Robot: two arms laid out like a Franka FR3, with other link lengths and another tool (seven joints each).
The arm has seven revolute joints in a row. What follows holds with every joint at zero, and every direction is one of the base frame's. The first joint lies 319.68 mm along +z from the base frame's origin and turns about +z. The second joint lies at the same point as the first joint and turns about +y. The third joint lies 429.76 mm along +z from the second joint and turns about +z. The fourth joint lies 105.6 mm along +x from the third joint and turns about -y. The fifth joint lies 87.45 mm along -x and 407.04 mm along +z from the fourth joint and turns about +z. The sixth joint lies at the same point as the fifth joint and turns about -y. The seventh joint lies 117.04 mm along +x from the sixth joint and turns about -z. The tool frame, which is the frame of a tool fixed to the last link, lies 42 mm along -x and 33 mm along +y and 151 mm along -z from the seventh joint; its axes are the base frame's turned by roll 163.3, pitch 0 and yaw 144 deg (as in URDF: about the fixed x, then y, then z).
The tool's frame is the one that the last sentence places.
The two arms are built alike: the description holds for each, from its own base.
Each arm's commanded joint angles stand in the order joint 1, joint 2, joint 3, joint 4, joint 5, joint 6, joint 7.
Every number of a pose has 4 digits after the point.
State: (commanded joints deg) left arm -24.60 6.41 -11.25 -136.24 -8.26 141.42 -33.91; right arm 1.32 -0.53 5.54 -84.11 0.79 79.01 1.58
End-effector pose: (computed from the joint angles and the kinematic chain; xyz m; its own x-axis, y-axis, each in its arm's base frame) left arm 0.4283 -0.3119 0.3132 -0.8530 0.5215 0.0227 0.5166 0.8370 0.1803; right arm 0.5516 0.1034 0.7267 -0.8579 0.5090 0.0710 0.5093 0.8236 0.2496
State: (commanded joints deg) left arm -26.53 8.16 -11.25 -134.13 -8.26 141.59 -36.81; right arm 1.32 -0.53 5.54 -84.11 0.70 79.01 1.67
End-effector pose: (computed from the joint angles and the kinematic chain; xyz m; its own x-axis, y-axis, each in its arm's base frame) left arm 0.4287 -0.3377 0.3116 -0.8621 0.5063 0.0192 0.5015 0.8473 0.1750; right arm 0.5517 0.1032 0.7266 -0.8570 0.5106 0.0700 0.5107 0.8231 0.2483
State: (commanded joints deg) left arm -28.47 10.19 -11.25 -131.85 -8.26 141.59 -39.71; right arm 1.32 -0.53 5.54 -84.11 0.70 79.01 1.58
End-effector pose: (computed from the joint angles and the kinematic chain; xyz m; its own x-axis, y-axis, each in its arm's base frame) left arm 0.4284 -0.3643 0.3079 -0.8708 0.4911 0.0213 0.4874 0.8568 0.1686; right arm 0.5516 0.1031 0.7266 -0.8578 0.5092 0.0700 0.5094 0.8239 0.2484
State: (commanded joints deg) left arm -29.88 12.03 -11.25 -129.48 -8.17 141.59 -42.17; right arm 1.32 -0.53 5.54 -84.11 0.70 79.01 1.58
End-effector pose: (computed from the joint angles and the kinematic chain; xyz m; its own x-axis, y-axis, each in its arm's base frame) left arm 0.4312 -0.3872 0.3062 -0.8797 0.4753 0.0180 0.4716 0.8667 0.1625; right arm 0.5516 0.1031 0.7266 -0.8578 0.5092 0.0700 0.5094 0.8239 0.2484
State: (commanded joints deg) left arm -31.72 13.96 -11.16 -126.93 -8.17 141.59 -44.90; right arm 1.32 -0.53 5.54 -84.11 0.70 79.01 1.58
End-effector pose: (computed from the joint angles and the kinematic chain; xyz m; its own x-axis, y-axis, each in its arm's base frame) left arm 0.4314 -0.4139 0.3045 -0.8883 0.4590 0.0148 0.4555 0.8767 0.1548; right arm 0.5516 0.1031 0.7266 -0.8578 0.5092 0.0700 0.5094 0.8239 0.2484
